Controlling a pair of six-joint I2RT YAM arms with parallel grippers.
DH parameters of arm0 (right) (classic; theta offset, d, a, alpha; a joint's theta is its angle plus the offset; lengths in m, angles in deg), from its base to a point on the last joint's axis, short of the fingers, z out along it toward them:
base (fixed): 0 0 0 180
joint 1: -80.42 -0.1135 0.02 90
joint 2: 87.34 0 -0.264 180
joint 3: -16.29 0 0.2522 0
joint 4: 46.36 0 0.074 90
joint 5: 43.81 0 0 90
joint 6: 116.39 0.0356 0 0
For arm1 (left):
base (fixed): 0 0 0 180
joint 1: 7.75 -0.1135 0.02 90
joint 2: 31.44 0 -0.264 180
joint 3: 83.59 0 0.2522 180
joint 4: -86.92 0 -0.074 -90
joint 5: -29.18 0 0 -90
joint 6: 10.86 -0.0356 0 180
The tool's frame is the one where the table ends.
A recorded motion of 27 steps. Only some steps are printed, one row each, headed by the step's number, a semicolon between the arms.
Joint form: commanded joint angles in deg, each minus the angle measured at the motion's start. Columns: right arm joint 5, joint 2, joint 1, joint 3, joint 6, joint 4; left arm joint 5, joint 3, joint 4, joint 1, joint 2, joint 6.
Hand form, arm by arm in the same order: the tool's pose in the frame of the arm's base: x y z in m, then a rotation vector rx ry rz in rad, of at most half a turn. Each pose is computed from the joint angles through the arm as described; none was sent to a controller.
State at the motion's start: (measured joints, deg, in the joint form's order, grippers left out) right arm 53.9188 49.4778 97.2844 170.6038 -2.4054 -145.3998; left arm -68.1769 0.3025 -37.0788 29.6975 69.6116 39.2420
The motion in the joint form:
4: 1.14 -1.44 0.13 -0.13 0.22 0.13; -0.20 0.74 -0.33 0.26 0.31 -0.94
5: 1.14 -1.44 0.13 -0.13 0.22 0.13; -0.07 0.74 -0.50 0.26 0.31 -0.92
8: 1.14 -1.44 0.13 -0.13 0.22 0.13; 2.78 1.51 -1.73 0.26 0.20 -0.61
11: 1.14 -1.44 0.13 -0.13 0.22 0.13; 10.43 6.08 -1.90 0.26 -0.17 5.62
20: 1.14 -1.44 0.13 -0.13 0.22 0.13; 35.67 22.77 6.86 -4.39 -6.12 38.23
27: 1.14 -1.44 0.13 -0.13 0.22 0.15; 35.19 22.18 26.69 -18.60 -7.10 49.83
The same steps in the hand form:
4: 0.4435 -0.1413 0.2727 1.0573 2.7566 -0.2124; 0.2713 -0.2157 0.1956 1.8113 2.1695 -0.1746
5: 0.4435 -0.1413 0.2727 1.0573 2.7566 -0.2124; 0.2716 -0.2158 0.1956 1.8090 2.1679 -0.1712
8: 0.4435 -0.1413 0.2727 1.0573 2.7566 -0.2124; 0.2762 -0.2171 0.2006 1.7758 2.1535 -0.0996
11: 0.4435 -0.1413 0.2727 1.0573 2.7566 -0.2124; 0.2890 -0.2210 0.2257 1.5759 2.1969 0.0546
20: 0.4435 -0.1413 0.2727 1.0573 2.7566 -0.2124; 0.3074 -0.1799 0.3458 0.5001 2.2981 0.3453
27: 0.4435 -0.1413 0.2727 1.0572 2.7562 -0.2124; 0.3081 -0.0876 0.3304 0.0939 2.6502 0.5232

